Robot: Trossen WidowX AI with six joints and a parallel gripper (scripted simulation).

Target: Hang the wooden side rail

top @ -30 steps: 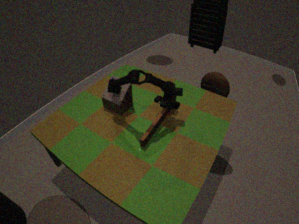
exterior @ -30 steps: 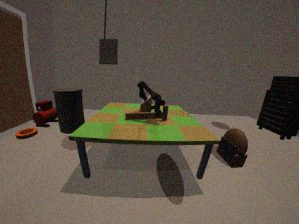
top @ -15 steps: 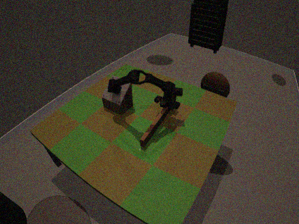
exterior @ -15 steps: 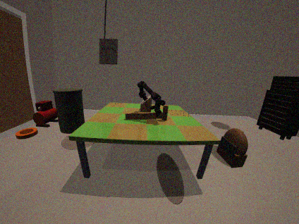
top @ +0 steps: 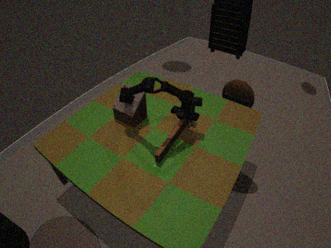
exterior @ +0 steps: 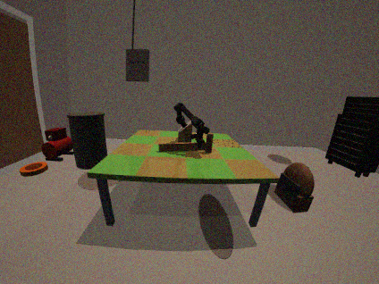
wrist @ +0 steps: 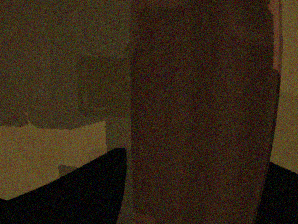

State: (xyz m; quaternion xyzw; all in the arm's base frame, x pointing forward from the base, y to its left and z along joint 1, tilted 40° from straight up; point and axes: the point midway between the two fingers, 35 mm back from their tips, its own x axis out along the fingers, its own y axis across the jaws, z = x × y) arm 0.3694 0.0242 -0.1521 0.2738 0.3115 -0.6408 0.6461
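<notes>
My gripper tip is 100 mm to the right of the headboard post, 50 mm below it and 10 mm past it.
</notes>
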